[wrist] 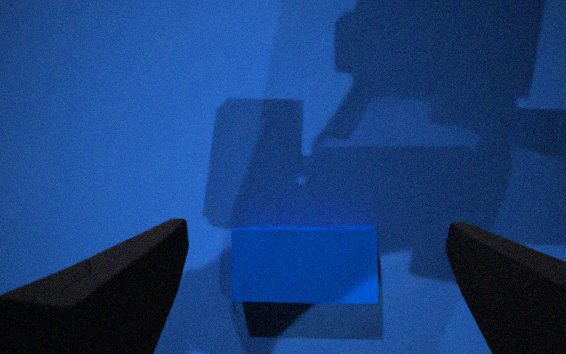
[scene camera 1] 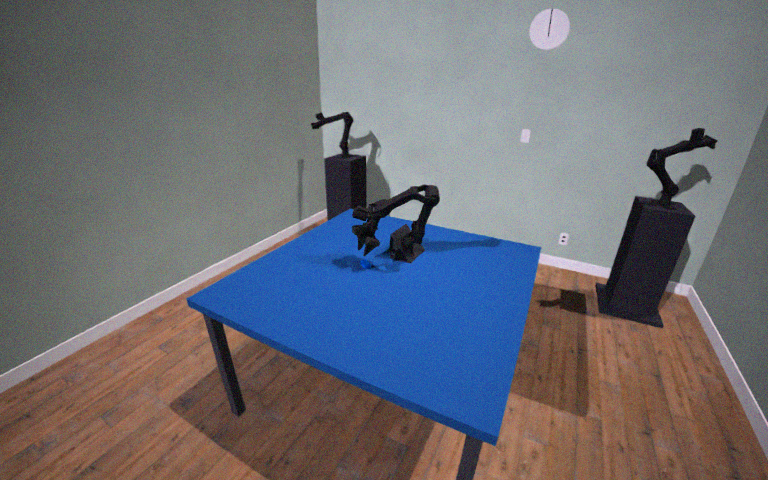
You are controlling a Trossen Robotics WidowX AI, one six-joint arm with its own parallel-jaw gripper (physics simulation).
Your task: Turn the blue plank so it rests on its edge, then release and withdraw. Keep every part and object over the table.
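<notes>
The gripper appears in the pictures, together with a blue plank.
</notes>
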